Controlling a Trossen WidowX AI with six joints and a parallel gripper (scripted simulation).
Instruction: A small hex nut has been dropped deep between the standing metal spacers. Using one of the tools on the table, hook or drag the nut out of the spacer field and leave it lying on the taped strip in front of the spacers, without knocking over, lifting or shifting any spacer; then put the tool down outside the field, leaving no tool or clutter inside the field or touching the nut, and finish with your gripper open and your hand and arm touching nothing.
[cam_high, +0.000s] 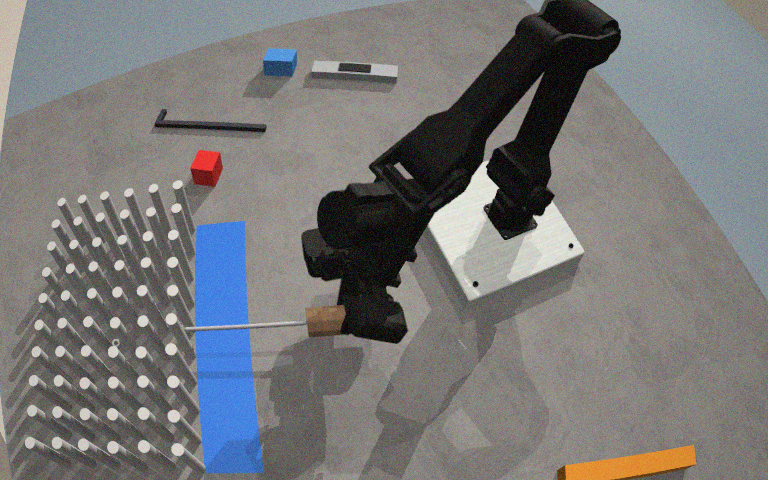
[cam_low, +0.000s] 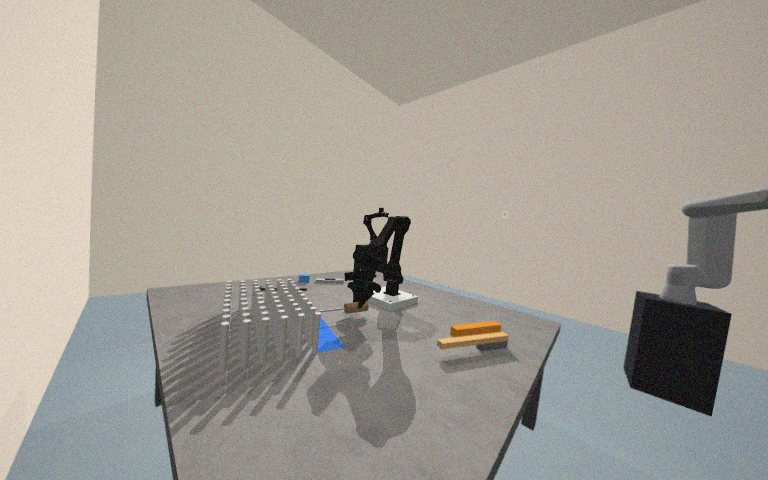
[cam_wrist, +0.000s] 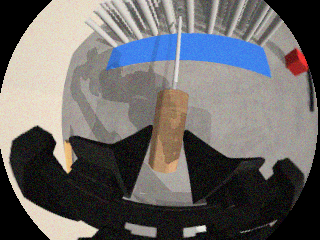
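My gripper tip is now 16 cm short of the blue taped strip, 5 cm to the left of it and 4 cm above it. From my gripper tip the other things lie so: red cube 10 cm ahead, 34 cm to the right, 2 cm below; wooden-handled pick 10 cm ahead, 3 cm to the right; hex nut 32 cm ahead, 10 cm to the right, 3 cm below.
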